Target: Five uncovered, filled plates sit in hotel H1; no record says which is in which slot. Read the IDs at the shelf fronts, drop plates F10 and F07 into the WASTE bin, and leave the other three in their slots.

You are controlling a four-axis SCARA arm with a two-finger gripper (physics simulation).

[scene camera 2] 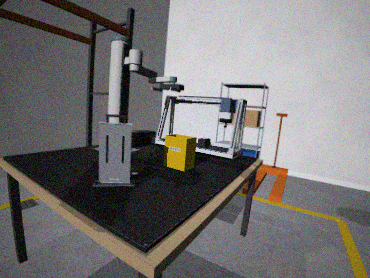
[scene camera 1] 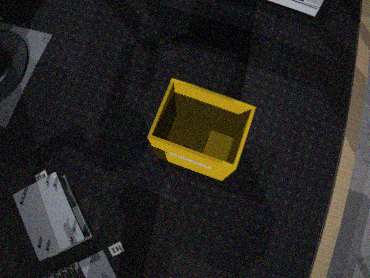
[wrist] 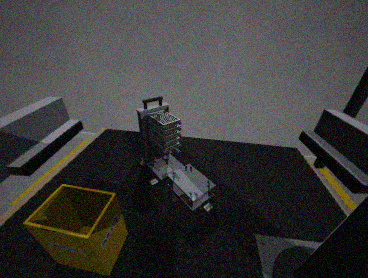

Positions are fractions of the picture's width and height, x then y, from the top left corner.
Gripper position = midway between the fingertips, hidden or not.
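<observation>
My gripper (wrist: 0.52, 0.42) is visible; so is a hotel H1 (scene camera 2: 0.31, 0.61).
</observation>
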